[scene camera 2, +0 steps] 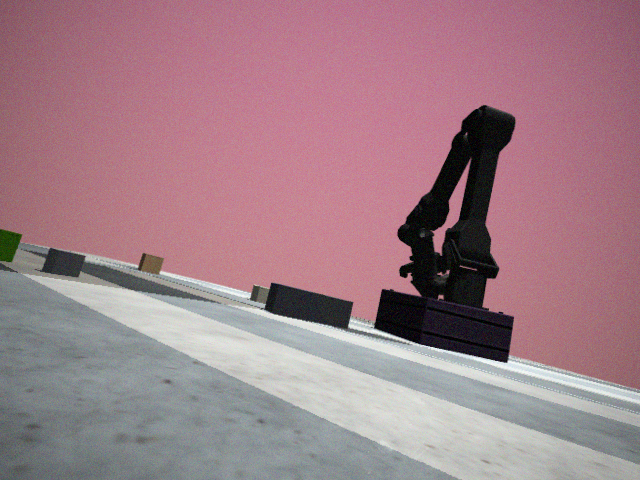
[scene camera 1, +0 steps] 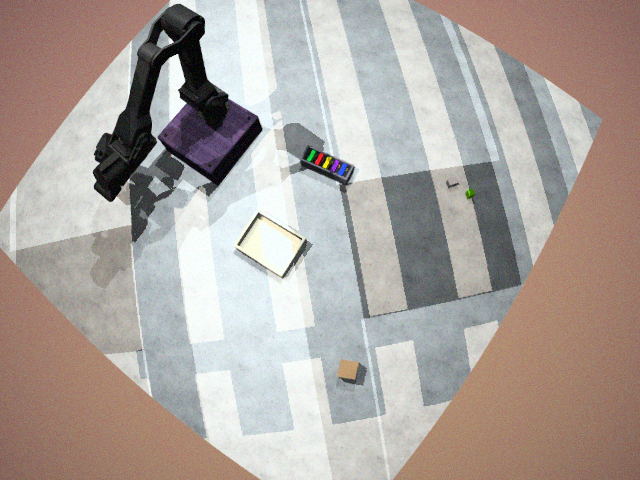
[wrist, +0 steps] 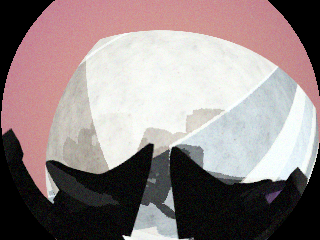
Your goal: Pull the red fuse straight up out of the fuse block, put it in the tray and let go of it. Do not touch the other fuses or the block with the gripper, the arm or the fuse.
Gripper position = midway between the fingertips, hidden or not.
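The gripper (scene camera 1: 118,172) is visible together with a cream tray (scene camera 1: 275,246). Another view has the gripper (scene camera 2: 432,305) and a small dark piece (scene camera 2: 60,262). The gripper (wrist: 162,149) is in view from the wrist as well, while in the wrist view the small dark piece is out of frame.
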